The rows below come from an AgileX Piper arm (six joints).
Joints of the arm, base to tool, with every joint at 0 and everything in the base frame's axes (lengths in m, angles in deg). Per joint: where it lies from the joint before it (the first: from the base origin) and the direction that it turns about. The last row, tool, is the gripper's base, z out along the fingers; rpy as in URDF.
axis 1: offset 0 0 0.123 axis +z
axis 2: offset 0 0 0 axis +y
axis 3: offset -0.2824 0 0.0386 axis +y
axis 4: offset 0.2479 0 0.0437 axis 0.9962 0 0.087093
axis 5: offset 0 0 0 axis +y
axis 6: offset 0.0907 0 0.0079 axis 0.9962 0 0.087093
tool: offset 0 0 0 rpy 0 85.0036 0
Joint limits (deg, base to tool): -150..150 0..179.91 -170..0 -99.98..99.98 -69.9..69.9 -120..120
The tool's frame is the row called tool.
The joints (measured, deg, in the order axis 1, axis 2, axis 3, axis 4, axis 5, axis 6), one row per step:
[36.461 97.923 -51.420 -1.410 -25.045 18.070]
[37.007 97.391 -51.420 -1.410 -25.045 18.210]
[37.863 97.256 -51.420 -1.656 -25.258 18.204]
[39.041 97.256 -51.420 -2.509 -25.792 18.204]
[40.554 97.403 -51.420 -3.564 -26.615 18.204]
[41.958 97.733 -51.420 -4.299 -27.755 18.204]
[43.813 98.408 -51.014 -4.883 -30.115 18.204]
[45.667 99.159 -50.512 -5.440 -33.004 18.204]
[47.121 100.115 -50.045 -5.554 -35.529 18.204]
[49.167 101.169 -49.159 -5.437 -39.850 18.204]
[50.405 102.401 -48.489 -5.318 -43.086 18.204]
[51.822 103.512 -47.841 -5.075 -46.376 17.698]
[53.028 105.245 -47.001 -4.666 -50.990 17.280]
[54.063 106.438 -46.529 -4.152 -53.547 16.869]
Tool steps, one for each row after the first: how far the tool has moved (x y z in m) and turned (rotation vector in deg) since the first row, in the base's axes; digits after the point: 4 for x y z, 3 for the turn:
[-0.0028 0.0022 0.0034 0.425 -0.345 0.507]
[-0.0064 0.0066 0.0046 0.489 -0.732 1.531]
[-0.0113 0.0131 0.0054 0.325 -1.534 3.286]
[-0.0176 0.0215 0.0057 0.168 -2.533 5.528]
[-0.0233 0.0293 0.0053 0.321 -3.476 7.472]
[-0.0314 0.0390 0.0025 0.957 -4.653 9.841]
[-0.0399 0.0485 -0.0004 1.921 -6.032 12.237]
[-0.0465 0.0558 -0.0049 2.785 -6.783 13.910]
[-0.0569 0.0646 -0.0093 4.765 -8.266 16.072]
[-0.0630 0.0701 -0.0153 5.974 -8.999 17.364]
[-0.0703 0.0757 -0.0203 7.054 -10.158 18.802]
[-0.0766 0.0803 -0.0280 8.670 -11.502 19.876]
[-0.0816 0.0839 -0.0338 9.414 -12.077 20.587]

